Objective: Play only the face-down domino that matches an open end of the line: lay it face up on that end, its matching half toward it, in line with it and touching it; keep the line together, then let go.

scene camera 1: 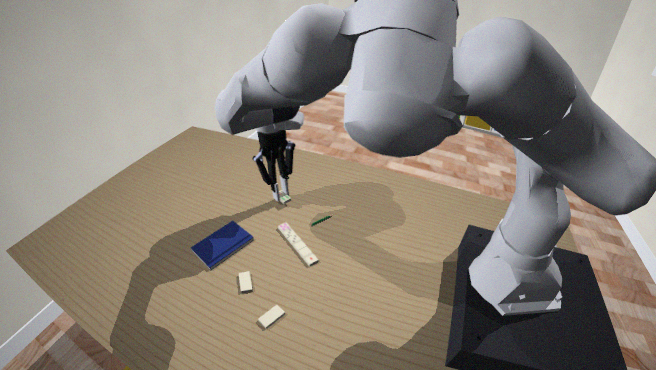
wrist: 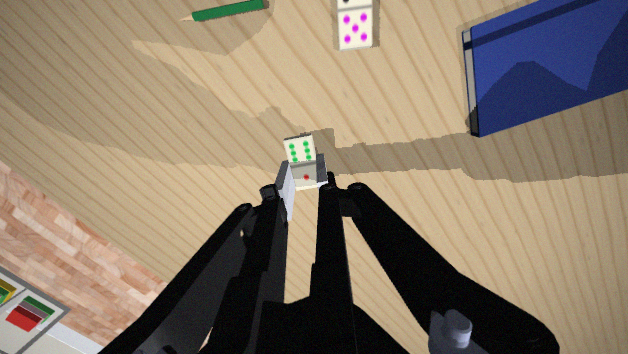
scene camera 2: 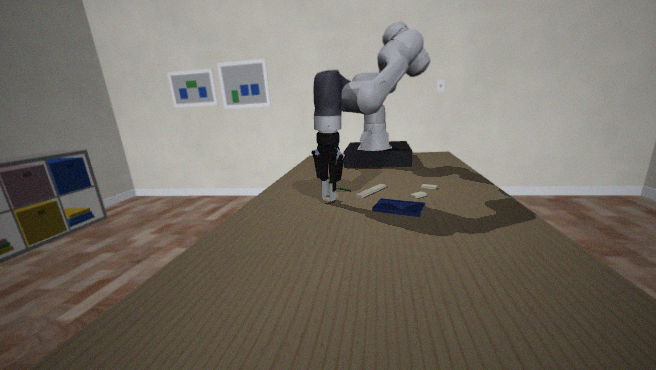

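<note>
My gripper (scene camera 1: 281, 194) (scene camera 2: 328, 194) (wrist: 305, 169) is shut on a domino (scene camera 1: 285, 199) (wrist: 301, 150), which is face up, with a green six half pointing toward the line's side and a red one half between the fingers. The line of dominoes (scene camera 1: 297, 243) (scene camera 2: 372, 190) (wrist: 355, 27) lies apart from it, its magenta five end nearest the gripper and its red one end farthest. Two face-down dominoes (scene camera 1: 245, 282) (scene camera 1: 271, 317) lie beyond the line in scene camera 1; they also show small in scene camera 2. Whether the held domino touches the table is hard to tell.
A blue book (scene camera 1: 222, 244) (scene camera 2: 399, 207) (wrist: 545, 65) lies beside the line. A green pencil (scene camera 1: 321, 220) (scene camera 2: 344, 189) (wrist: 227, 10) lies on its other side. The robot's black base (scene camera 1: 575, 325) (scene camera 2: 377, 158) stands on the table.
</note>
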